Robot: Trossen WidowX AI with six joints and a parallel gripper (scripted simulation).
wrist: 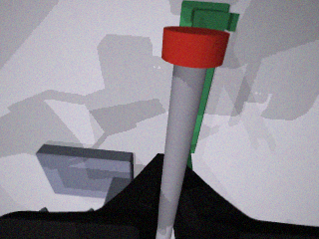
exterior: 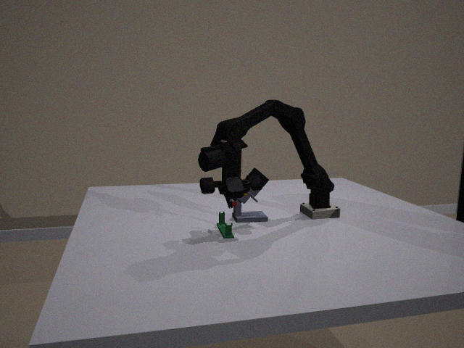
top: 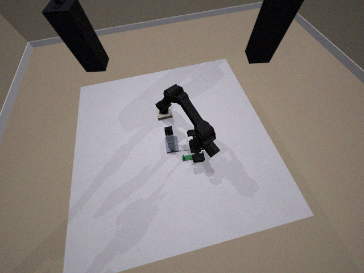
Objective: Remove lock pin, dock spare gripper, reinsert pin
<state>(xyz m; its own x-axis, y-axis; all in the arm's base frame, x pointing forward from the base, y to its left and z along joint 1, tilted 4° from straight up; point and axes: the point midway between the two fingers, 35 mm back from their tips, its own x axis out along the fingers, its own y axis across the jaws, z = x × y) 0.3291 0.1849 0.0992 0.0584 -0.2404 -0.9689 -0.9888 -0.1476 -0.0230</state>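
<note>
The green cradle lies 20 mm ahead of my gripper tip, 10 mm to the left of it and 50 mm below it. From my gripper tip the other things lie so: spare gripper (80 mm behind, 120 mm to the right, 50 mm above); grey mount (60 mm behind, 120 mm to the right, 20 mm below).
</note>
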